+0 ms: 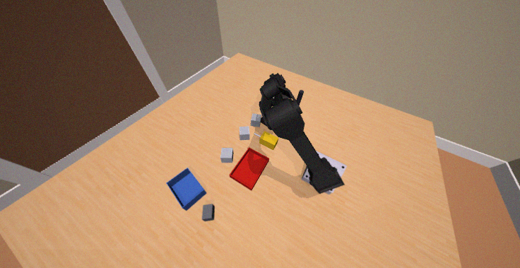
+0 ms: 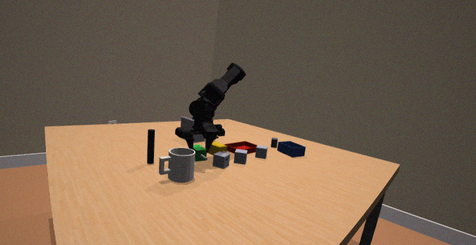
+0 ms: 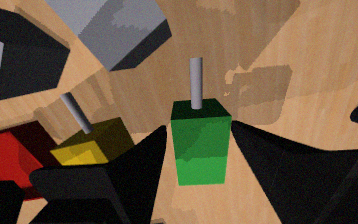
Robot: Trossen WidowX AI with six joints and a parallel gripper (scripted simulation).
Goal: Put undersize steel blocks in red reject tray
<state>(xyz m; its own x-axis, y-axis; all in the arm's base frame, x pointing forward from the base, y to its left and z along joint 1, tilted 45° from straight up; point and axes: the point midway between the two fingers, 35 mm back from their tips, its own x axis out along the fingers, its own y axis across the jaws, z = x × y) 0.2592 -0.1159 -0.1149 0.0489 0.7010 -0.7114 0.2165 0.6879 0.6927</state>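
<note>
Right now my gripper tip is 1 cm short of the green gauge. From my gripper tip the other things lie so: black cylinder (18 cm to the right, 5 cm behind, 4 cm above); yellow gauge (10 cm to the left, 2 cm ahead); steel block (12 cm to the left, 11 cm ahead).
</note>
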